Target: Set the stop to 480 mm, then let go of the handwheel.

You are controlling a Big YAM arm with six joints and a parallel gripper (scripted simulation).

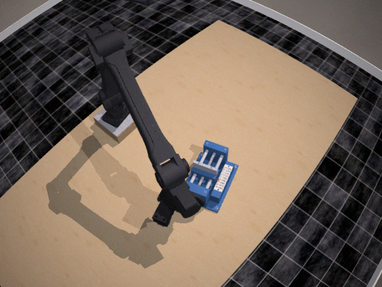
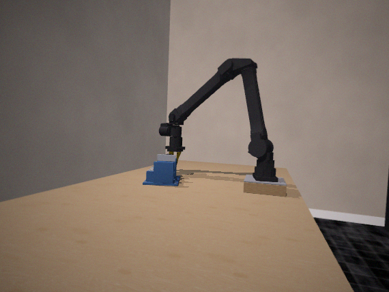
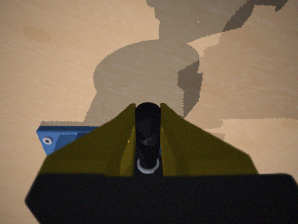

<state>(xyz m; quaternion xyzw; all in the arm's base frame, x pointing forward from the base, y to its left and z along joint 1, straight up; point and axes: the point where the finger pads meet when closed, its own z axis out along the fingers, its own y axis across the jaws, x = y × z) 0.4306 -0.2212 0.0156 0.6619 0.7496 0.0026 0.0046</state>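
Now: hand 150 mm to the right of the sliding stop block, 30 mm below it and 20 mm short of it. The rest, counted from my hand: black handwheel handle: 10 mm to the left; black handwheel: 30 mm to the left.
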